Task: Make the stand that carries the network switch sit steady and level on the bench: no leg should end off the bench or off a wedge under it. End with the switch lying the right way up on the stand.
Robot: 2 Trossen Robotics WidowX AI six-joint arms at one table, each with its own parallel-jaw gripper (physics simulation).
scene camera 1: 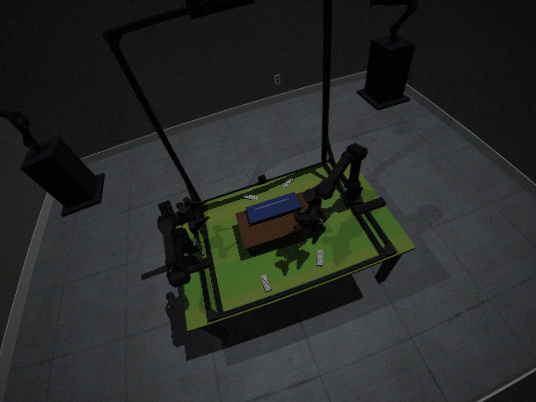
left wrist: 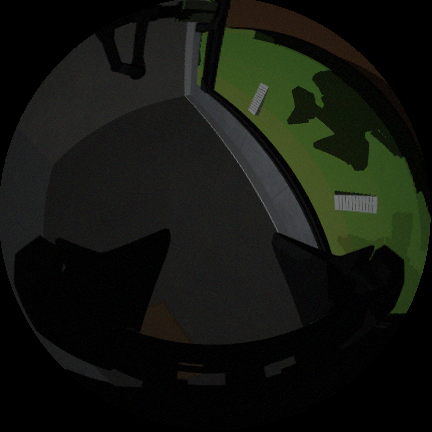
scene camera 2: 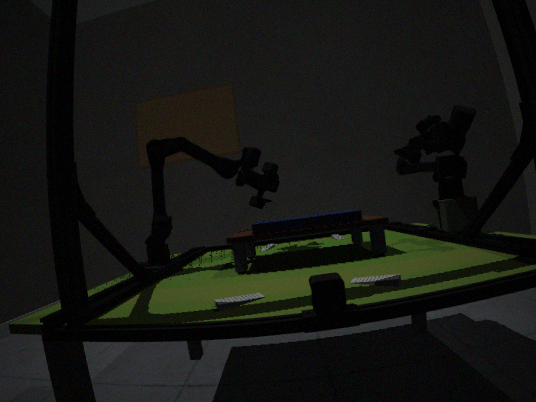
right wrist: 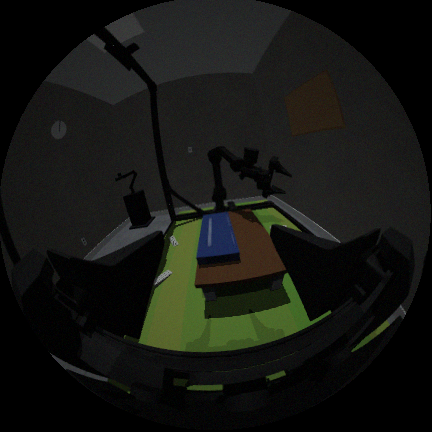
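Seen in the pictures: left gripper, fingertip midpoint: (scene camera 1: 309,242) (left wrist: 223,236) (right wrist: 288,184); right gripper, fingertip midpoint: (scene camera 1: 207,209) (scene camera 2: 401,147) (right wrist: 218,233); left arm's base at its link origin: (scene camera 1: 352,195) (scene camera 2: 159,264) (right wrist: 219,207); right arm's base at its link origin: (scene camera 1: 186,247) (scene camera 2: 452,198).
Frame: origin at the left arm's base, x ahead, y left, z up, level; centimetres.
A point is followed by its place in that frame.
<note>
The brown stand (scene camera 1: 265,234) {x 52.1, y 21.5, z 6.8 cm} (scene camera 2: 375,221) {x 64.8, y 4.5, z 6.2 cm} (left wrist: 280,15) (right wrist: 260,250) {x 55.7, y 21.1, z 6.8 cm} is on the green bench with no wedge visible under its legs; I cannot tell if it is level. The blue switch (scene camera 1: 275,207) {x 45.2, y 7.2, z 9.5 cm} (scene camera 2: 310,220) {x 48.4, y 1.5, z 8.7 cm} (right wrist: 217,237) {x 52.2, y 8.4, z 9.5 cm} lies flat on it, along one long side. Pale ribbed wedges lie apart from the stand: two behind it (scene camera 1: 251,197) {x 60.0, y -12.3, z -2.8 cm} (scene camera 1: 288,183) {x 35.6, y -19.2, z -2.7 cm} and two in front (scene camera 1: 320,258) {x 25.9, y 34.8, z -2.4 cm} (scene camera 1: 266,283) {x 54.7, y 44.1, z -2.6 cm} in scene camera 1. My left gripper (left wrist: 223,236) {x 31.8, y 36.6, z 20.0 cm} (right wrist: 288,184) {x 31.8, y 36.6, z 20.0 cm} is open and empty, above the stand's right end in scene camera 1. My right gripper (right wrist: 218,233) {x 77.3, y 14.8, z 26.1 cm} is open and empty, beyond the stand's left end.
Dark frame rails (scene camera 1: 300,295) {x 38.6, y 50.8, z -4.1 cm} run around the bench (scene camera 1: 240,280) {x 68.0, y 40.6, z -3.4 cm}, with upright posts (scene camera 1: 326,90) {x 10.0, y -31.5, z 50.9 cm} at the back in scene camera 1. A small dark block (scene camera 1: 262,178) {x 51.6, y -23.2, z 1.3 cm} (scene camera 2: 327,294) {x 52.1, y -25.5, z -0.1 cm} sits on the rail near two wedges. Arm shadows fall on the bench.
</note>
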